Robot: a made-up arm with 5 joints.
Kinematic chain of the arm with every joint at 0, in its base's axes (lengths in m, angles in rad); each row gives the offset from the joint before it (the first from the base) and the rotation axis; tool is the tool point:
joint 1: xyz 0 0 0.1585 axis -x
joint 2: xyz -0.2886 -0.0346 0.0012 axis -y
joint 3: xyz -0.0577 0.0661 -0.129 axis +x
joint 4: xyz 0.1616 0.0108 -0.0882 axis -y
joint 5: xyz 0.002 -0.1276 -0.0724 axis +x
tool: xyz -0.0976 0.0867 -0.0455
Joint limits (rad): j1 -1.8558..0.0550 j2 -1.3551..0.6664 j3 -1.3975..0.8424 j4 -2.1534..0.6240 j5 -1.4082..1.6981
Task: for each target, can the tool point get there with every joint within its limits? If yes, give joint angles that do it. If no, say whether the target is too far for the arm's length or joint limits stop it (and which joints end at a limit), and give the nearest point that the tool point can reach.
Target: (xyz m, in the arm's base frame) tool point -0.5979 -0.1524 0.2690
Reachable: no: joint limits stop it (at a limit: joint 1, joint 2, joint 5) | nearest point -0.5570 -0.1278 0.1888 | short by 0.093 m
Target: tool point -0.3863 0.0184 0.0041
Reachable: yes | joints -0.2075 -0.4795 -0.4239 -0.8173 0.4784
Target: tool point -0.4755 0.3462 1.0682
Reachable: no: too far | nearest point -0.4062 0.3024 0.4407 | short by 0.633 m
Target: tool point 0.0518 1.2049 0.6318
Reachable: no: too far | nearest point -0.1706 0.4169 0.3223 | short by 0.875 m
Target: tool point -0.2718 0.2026 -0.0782
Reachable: yes | joints -1.3601 -0.0076 -0.8440 0.0676 -0.4328
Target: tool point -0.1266 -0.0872 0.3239
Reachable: no: joint limits stop it (at a limit: joint 2, joint 3, joint 4, joint 5) | nearest point -0.1214 -0.0317 0.2186 | short by 0.119 m
